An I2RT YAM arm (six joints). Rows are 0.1 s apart.
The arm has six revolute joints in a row. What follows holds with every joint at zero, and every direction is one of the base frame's. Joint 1 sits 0.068 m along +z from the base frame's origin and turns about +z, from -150 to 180 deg. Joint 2 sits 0.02 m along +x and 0.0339 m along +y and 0.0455 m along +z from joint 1 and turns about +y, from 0 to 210 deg. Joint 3 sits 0.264 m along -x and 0.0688 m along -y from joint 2 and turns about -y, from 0 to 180 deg. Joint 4 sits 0.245 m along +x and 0.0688 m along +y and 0.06 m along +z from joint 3 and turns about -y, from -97 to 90 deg. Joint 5 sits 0.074 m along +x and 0.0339 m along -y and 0.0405 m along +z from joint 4 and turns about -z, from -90 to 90 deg. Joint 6 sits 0.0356 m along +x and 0.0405 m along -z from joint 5 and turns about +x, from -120 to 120 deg. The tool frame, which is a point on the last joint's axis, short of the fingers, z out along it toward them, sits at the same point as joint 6; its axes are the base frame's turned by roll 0, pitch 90 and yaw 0 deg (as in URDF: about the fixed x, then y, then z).
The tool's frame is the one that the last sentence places.
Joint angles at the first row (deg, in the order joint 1, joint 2, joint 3, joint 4, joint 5, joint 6):
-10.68 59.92 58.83 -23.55 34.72 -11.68
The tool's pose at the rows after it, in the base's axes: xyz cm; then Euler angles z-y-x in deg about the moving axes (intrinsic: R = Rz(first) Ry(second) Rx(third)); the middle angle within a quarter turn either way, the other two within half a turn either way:
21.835 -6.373 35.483 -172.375 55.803 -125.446
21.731 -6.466 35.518 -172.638 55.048 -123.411
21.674 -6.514 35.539 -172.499 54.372 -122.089
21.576 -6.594 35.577 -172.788 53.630 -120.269
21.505 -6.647 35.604 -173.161 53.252 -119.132
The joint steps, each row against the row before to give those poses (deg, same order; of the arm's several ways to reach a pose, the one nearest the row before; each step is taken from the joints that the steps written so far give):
0.00 0.00 0.00 0.02 3.80 -1.36
0.00 0.00 0.00 -0.02 2.32 -0.52
0.00 0.00 0.00 0.00 1.25 -0.61
0.00 0.00 0.00 0.00 2.12 -0.55
0.00 0.00 0.00 0.00 1.48 -0.22

